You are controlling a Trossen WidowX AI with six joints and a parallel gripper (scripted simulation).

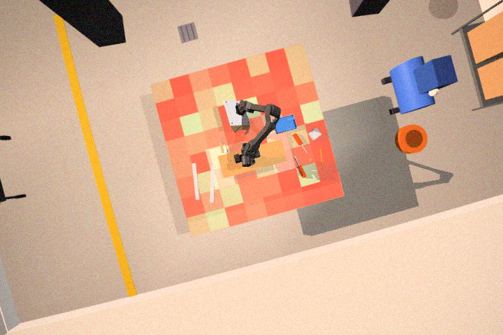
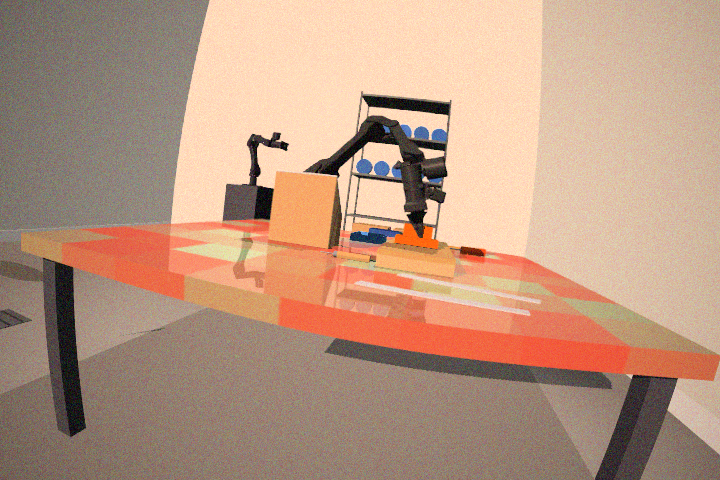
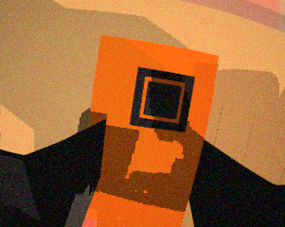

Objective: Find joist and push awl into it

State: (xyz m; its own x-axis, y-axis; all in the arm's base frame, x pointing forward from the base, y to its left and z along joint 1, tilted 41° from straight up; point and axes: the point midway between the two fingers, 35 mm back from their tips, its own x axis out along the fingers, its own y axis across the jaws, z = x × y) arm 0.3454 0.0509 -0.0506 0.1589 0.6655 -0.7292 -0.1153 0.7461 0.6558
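My gripper tip is now 24 cm past the blue tray, 34 cm to the right of it and 5 cm above it. Also, from my gripper tip: orange stud finder (1 cm ahead, 2 cm above); then grey block (12 cm behind, 56 cm to the left, 5 cm below); then awl (16 cm behind, 20 cm to the right, 6 cm below).
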